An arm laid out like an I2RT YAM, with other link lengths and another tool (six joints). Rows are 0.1 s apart.
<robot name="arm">
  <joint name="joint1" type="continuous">
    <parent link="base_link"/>
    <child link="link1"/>
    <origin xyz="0 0 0.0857"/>
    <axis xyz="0 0 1"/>
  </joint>
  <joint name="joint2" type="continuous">
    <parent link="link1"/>
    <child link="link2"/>
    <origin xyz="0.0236 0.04 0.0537"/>
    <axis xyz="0 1 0"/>
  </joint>
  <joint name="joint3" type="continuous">
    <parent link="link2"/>
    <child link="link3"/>
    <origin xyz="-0.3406 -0.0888 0"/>
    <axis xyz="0 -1 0"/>
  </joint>
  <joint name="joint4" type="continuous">
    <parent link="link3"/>
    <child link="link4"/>
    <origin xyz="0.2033 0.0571 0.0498"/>
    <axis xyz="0 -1 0"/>
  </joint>
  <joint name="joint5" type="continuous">
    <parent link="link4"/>
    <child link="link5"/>
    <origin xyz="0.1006 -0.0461 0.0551"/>
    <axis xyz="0 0 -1"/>
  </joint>
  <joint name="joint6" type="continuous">
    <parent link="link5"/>
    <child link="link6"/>
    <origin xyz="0.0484 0 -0.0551"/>
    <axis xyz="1 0 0"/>
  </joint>
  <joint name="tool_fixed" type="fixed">
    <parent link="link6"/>
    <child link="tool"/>
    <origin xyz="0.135 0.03 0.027" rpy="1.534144 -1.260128 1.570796"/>
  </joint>
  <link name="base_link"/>
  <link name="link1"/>
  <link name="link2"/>
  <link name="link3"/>
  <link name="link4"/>
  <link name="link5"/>
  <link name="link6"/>
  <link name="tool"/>
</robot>
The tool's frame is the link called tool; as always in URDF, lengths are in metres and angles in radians. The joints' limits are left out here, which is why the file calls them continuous.
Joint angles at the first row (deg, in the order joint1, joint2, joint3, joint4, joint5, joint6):
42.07, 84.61, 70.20, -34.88, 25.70, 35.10
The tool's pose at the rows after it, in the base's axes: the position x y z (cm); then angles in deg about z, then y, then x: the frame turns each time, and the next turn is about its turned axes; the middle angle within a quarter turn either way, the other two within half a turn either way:
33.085, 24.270, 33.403, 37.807, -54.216, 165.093
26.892, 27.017, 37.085, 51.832, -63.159, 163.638
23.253, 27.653, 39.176, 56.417, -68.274, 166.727
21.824, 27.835, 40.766, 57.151, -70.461, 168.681
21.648, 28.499, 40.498, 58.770, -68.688, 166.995
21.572, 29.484, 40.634, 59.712, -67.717, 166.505
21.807, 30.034, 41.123, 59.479, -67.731, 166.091
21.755, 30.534, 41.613, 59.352, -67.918, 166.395
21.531, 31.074, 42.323, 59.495, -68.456, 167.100
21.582, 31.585, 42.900, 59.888, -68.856, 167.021
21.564, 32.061, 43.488, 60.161, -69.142, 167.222
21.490, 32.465, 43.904, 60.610, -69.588, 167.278
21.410, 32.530, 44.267, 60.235, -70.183, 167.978
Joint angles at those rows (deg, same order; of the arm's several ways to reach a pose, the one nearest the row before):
49.15, 77.45, 64.48, -24.94, 21.89, 24.92
57.26, 68.54, 58.18, -17.23, 19.09, 20.39
60.58, 63.48, 55.50, -14.10, 15.03, 19.39
62.26, 61.79, 56.57, -14.68, 14.03, 19.56
63.87, 63.04, 58.52, -17.24, 15.65, 19.72
65.01, 64.75, 60.68, -18.72, 16.29, 19.89
65.71, 65.92, 62.43, -19.41, 17.57, 20.27
66.32, 66.67, 63.84, -19.95, 17.95, 20.55
66.80, 67.25, 65.31, -20.30, 17.58, 20.61
66.97, 68.06, 66.67, -20.41, 17.47, 20.47
67.13, 68.81, 68.21, -20.88, 17.18, 20.39
67.32, 69.29, 68.95, -20.65, 16.90, 20.24
67.33, 69.23, 69.14, -20.30, 16.58, 20.30

